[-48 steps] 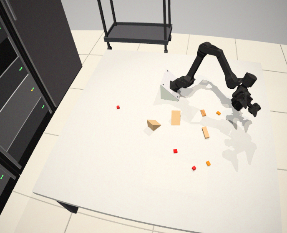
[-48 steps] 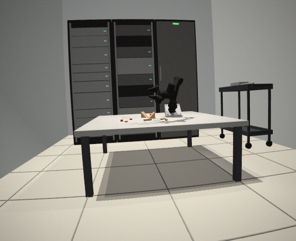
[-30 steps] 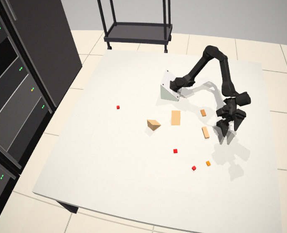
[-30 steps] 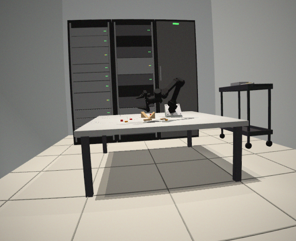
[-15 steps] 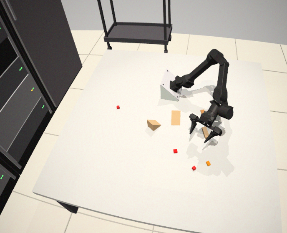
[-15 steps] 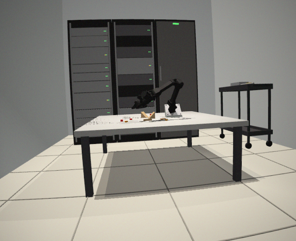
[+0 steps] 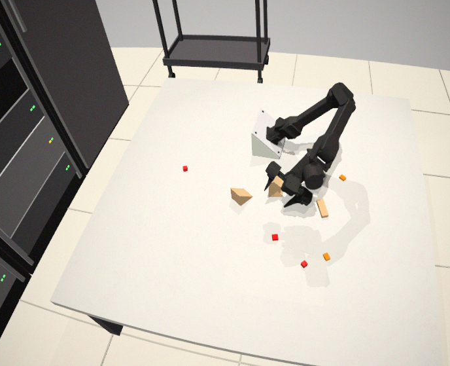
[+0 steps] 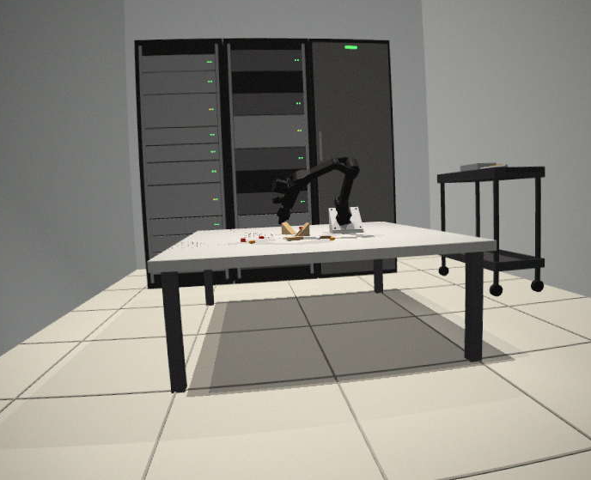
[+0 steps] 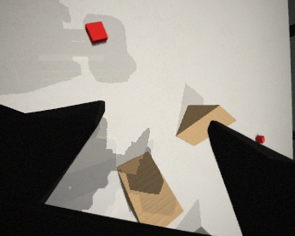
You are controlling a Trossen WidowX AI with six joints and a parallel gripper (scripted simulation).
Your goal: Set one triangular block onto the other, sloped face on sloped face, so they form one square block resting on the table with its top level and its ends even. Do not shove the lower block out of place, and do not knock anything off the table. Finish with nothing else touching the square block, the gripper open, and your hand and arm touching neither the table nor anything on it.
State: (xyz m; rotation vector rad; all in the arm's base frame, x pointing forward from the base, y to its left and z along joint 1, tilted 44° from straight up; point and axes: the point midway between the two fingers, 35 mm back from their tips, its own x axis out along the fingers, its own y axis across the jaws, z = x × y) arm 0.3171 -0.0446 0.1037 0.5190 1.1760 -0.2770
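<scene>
My gripper tip is 12 cm past the triangular block and 7 cm above it. The rest, counted from my gripper tip: tan plank: 18 cm to the left, 8 cm below, 2 cm behind.
</scene>
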